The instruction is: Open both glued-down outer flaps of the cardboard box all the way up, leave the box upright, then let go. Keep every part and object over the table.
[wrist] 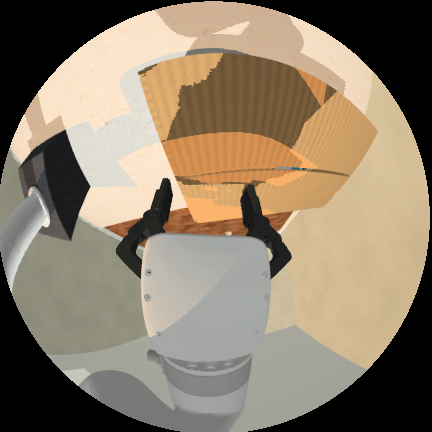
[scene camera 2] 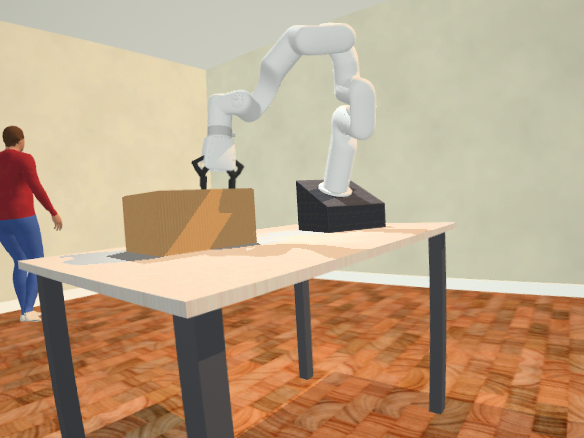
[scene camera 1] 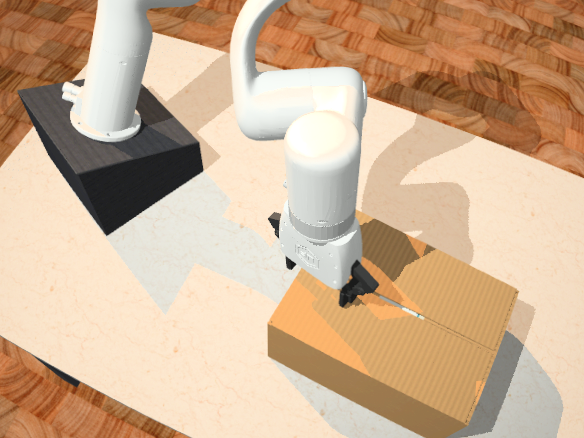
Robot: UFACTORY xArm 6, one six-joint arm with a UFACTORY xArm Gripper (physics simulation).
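Seen in the pictures: gripper, between the fingertips: (wrist: 207, 187) (scene camera 1: 321, 280); arm's base, origin of its link: (scene camera 2: 334, 190) (scene camera 1: 105, 120).
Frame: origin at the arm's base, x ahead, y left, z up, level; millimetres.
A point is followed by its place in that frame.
The cardboard box (scene camera 1: 350, 379) @[x 504, y -306, z -42 mm] (scene camera 2: 150, 220) @[x 710, y -173, z -58 mm] stands upright on the table. Its two outer flaps lie flat and closed, meeting at a long seam: the far flap (scene camera 1: 455, 290) @[x 619, y -159, z 11 mm] (wrist: 240, 100) @[x 483, y -114, z 12 mm] and the near flap (scene camera 1: 400, 350) @[x 556, y -266, z 11 mm] (wrist: 310, 190) @[x 585, y -260, z 11 mm]. A thin pale strip with teal marks (scene camera 1: 412, 313) @[x 566, y -202, z -4 mm] (wrist: 295, 168) @[x 551, y -218, z -4 mm] shows in the seam. My gripper (scene camera 1: 316, 284) @[x 429, y -195, z 14 mm] (scene camera 2: 217, 187) @[x 429, y -195, z 14 mm] (wrist: 207, 187) @[x 429, y -195, z 14 mm] is open and empty at the box end nearest the robot base. One finger is over the box top near the seam, the other beyond the end. Fingertip height is unclear; scene camera 2 shows the tips meeting the box's top edge.
The dark robot base block (scene camera 1: 145, 200) @[x 86, y -69, z -118 mm] (scene camera 2: 355, 217) @[x 65, y 101, z -100 mm] (wrist: 65, 185) @[x 90, y -64, z -65 mm] stands on the table (scene camera 1: 210, 340) @[x 280, y -275, z -144 mm] (scene camera 2: 240, 272) @[x 828, y 193, z -144 mm] (wrist: 90, 65), apart from the box. The table's near edge runs close to the box in scene camera 1. A person in red (scene camera 2: 17, 180) stands behind the table.
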